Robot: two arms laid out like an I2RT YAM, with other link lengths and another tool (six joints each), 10 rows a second.
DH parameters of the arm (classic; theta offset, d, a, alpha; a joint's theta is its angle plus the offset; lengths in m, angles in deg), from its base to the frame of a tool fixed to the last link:
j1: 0 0.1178 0.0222 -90
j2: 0 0 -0.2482 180
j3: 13.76 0 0.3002 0
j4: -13.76 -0.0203 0.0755 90
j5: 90 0.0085 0 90
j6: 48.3 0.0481 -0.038 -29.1
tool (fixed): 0 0.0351 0 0
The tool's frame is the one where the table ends.
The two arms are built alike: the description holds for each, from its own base.
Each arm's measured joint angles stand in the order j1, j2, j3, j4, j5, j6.
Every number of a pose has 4 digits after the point.
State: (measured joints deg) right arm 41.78 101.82 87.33 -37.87 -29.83 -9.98; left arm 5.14 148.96 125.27 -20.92 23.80 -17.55
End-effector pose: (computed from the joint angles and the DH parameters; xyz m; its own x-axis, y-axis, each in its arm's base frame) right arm 0.2727 0.3704 0.2599 0.2651 -0.6759 -0.6877 -0.8716 -0.4729 0.1288; left arm 0.6399 0.0840 0.0760 -0.5331 -0.8374 -0.1204 -0.7671 0.5385 -0.3487
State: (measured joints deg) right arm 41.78 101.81 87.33 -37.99 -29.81 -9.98; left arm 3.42 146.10 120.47 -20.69 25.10 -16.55
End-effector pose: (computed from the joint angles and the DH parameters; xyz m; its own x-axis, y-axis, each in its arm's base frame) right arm 0.2725 0.3702 0.2598 0.2641 -0.6770 -0.6870 -0.8716 -0.4725 0.1306; left arm 0.6307 0.0620 0.0735 -0.5826 -0.8062 -0.1025 -0.7427 0.5794 -0.3357
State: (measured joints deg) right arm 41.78 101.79 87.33 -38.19 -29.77 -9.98; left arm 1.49 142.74 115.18 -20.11 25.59 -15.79
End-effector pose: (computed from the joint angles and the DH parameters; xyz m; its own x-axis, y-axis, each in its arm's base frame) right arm 0.2723 0.3700 0.2597 0.2624 -0.6788 -0.6858 -0.8715 -0.4718 0.1335; left arm 0.6193 0.0396 0.0733 -0.6226 -0.7770 -0.0926 -0.7198 0.6151 -0.3219
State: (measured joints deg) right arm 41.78 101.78 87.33 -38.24 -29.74 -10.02; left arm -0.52 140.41 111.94 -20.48 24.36 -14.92
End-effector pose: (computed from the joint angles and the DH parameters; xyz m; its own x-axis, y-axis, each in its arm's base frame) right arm 0.2722 0.3699 0.2596 0.2627 -0.6793 -0.6852 -0.8715 -0.4719 0.1337; left arm 0.6105 0.0197 0.0747 -0.6480 -0.7548 -0.1016 -0.7052 0.6450 -0.2946
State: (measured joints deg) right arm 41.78 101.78 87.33 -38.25 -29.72 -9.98; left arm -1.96 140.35 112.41 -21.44 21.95 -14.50
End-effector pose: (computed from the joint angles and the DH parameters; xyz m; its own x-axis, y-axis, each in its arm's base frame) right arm 0.2722 0.3699 0.2596 0.2619 -0.6797 -0.6851 -0.8717 -0.4712 0.1342; left arm 0.6105 0.0081 0.0772 -0.6505 -0.7489 -0.1264 -0.7045 0.6571 -0.2682
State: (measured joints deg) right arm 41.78 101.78 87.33 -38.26 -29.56 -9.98; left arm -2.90 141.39 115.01 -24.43 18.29 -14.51
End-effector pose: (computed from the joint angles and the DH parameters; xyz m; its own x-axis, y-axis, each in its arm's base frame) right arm 0.2724 0.3698 0.2594 0.2617 -0.6813 -0.6836 -0.8727 -0.4695 0.1339; left arm 0.6120 0.0036 0.0796 -0.6350 -0.7579 -0.1493 -0.7262 0.6516 -0.2192
